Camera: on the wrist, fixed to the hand. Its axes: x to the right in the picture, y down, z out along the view.
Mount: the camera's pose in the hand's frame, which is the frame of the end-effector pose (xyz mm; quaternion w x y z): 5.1 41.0 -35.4 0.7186 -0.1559 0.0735 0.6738
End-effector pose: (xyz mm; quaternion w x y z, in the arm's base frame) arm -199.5 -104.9 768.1 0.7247 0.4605 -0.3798 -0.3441
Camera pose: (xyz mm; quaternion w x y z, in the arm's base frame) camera -160.3 -81.0 797.2 0.8523 -0.0127 -0.4763 0.2157
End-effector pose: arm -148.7 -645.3 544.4 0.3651 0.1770 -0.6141 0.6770
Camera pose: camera -173.9 -609.0 512.6 0.1211 0.3932 0.6392 -0.6497
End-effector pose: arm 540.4 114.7 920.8 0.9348 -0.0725 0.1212 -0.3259
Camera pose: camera 558.8 141.4 877.1 0.8711 -0.0922 0.2554 0.4092
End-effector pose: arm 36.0 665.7 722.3 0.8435 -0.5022 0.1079 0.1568
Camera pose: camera 24.6 653.6 670.5 0.4143 -0.4312 0.4535 0.6609
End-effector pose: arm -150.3 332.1 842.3 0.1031 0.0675 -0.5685 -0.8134
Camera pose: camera -143.5 285.0 868.6 0.6744 -0.2908 -0.3196 -0.5987
